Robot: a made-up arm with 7 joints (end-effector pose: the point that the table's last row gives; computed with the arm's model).
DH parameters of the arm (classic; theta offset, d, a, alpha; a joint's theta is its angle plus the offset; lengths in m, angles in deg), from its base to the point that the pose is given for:
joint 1: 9.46 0 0.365 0
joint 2: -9.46 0.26 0.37 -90
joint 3: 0 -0.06 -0.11 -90
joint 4: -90 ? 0.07 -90
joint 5: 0 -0.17 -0.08 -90
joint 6: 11.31 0 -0.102 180
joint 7: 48.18 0 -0.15 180
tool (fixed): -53.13 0.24 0 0
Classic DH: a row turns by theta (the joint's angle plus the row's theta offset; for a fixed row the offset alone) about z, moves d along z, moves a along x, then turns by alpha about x.
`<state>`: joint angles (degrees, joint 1 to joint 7).
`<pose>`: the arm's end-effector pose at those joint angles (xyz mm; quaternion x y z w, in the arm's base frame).
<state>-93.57 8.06 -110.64 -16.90 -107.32 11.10 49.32</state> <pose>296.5 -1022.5 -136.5 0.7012 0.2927 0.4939 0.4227</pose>
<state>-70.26 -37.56 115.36 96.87 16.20 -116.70 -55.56</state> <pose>409.6 -765.6 364.2 0.3313 -0.6861 0.4839 0.4305</pose>
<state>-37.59 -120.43 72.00 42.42 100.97 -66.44 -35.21</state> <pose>614.9 -172.5 563.4 -0.3098 0.3442 0.5927 0.6589</pose>
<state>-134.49 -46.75 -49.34 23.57 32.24 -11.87 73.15</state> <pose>-390.3 -221.4 -160.7 0.1110 0.5413 0.5621 0.6154</pose>
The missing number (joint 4, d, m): 0.28
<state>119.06 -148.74 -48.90 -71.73 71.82 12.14 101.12</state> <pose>97.8 -309.8 61.6 0.1850 0.1526 -0.3156 0.9181</pose>
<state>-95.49 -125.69 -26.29 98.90 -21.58 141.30 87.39</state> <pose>-221.5 -165.3 224.8 0.0423 0.0296 0.7338 0.6773</pose>
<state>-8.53 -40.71 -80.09 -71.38 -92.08 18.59 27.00</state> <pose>431.5 -334.4 -220.5 -0.9023 -0.3942 -0.1358 0.1095</pose>
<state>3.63 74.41 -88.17 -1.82 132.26 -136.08 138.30</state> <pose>629.4 937.0 -6.9 -0.6330 0.3136 -0.3887 0.5915</pose>
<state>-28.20 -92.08 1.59 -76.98 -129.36 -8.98 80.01</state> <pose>174.7 123.4 -86.0 -0.8281 -0.3474 -0.4011 0.1805</pose>
